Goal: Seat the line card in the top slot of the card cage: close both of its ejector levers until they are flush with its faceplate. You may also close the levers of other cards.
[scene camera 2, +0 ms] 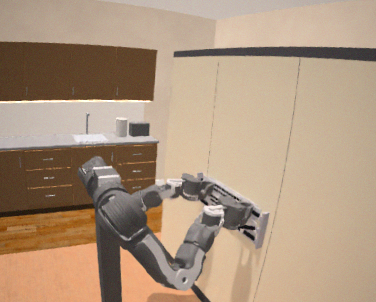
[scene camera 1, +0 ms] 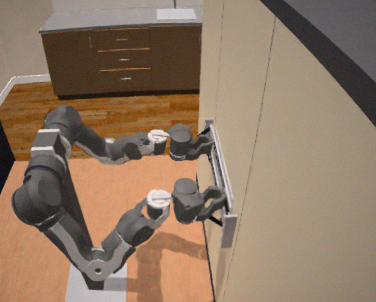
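Observation:
The card cage (scene camera 1: pixel 221 177) is a light grey frame with dark slots, fixed to the tall beige panel; it also shows in scene camera 2 (scene camera 2: pixel 235 201). My left gripper (scene camera 1: pixel 208 142) (scene camera 2: pixel 210 189) is shut and empty, with its fingertips against the cage's far end. A black ejector lever (scene camera 1: pixel 205 132) stands at an angle right beside them. My right gripper (scene camera 1: pixel 222 198) (scene camera 2: pixel 248 210) is shut and empty, with its fingertips pressed at the faceplate near the other end. A black lever (scene camera 1: pixel 216 221) sticks out just below it, and so do the levers in scene camera 2 (scene camera 2: pixel 247 227). The fingers hide the top card's lever ends.
The beige panel wall (scene camera 1: pixel 276 150) fills the right side. Brown kitchen cabinets (scene camera 1: pixel 124 60) with a counter and sink (scene camera 2: pixel 90 138) stand far behind. My pedestal (scene camera 1: pixel 97 278) stands on the orange floor.

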